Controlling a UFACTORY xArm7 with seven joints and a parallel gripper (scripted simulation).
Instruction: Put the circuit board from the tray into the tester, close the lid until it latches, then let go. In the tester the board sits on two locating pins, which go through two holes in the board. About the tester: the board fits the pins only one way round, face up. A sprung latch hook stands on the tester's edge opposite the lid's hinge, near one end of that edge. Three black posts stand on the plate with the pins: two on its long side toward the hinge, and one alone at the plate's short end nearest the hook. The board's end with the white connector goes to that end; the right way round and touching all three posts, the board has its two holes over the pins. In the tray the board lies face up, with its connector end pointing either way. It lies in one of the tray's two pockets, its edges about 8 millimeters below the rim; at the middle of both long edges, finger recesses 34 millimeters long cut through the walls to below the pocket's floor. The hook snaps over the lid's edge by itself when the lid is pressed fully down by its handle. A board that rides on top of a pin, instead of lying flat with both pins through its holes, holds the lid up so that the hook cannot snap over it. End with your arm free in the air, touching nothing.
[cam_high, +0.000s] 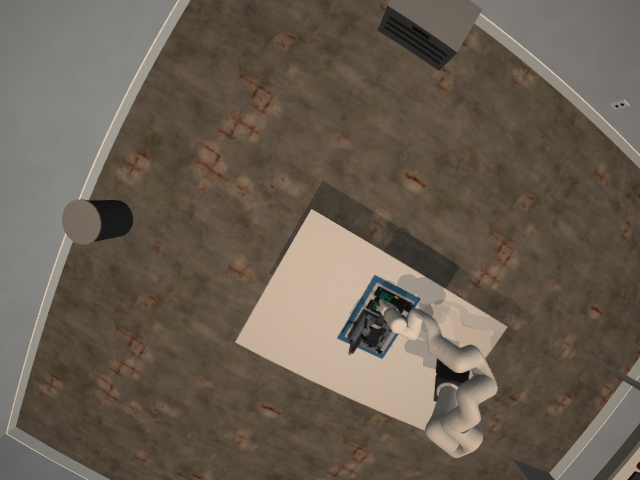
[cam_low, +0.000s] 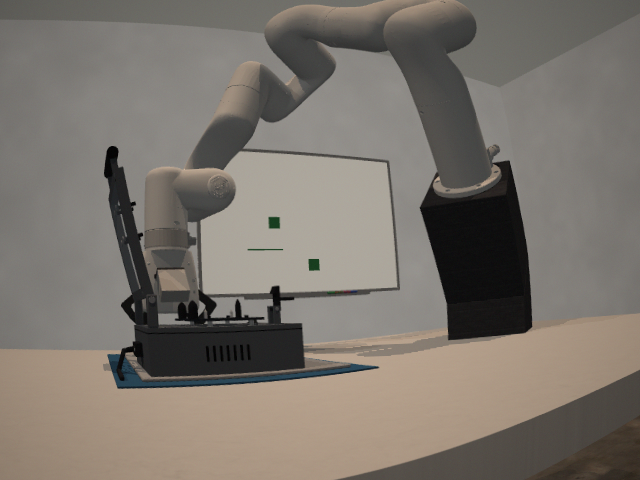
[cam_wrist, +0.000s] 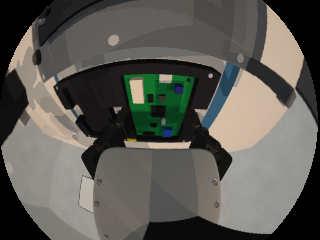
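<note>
My gripper is now right at the green circuit board. The rest, counted from my hand: lid 17 cm to the left, 16 cm above, 7 cm ahead; then latch hook 22 cm to the left, 11 cm behind, 6 cm above.
</note>
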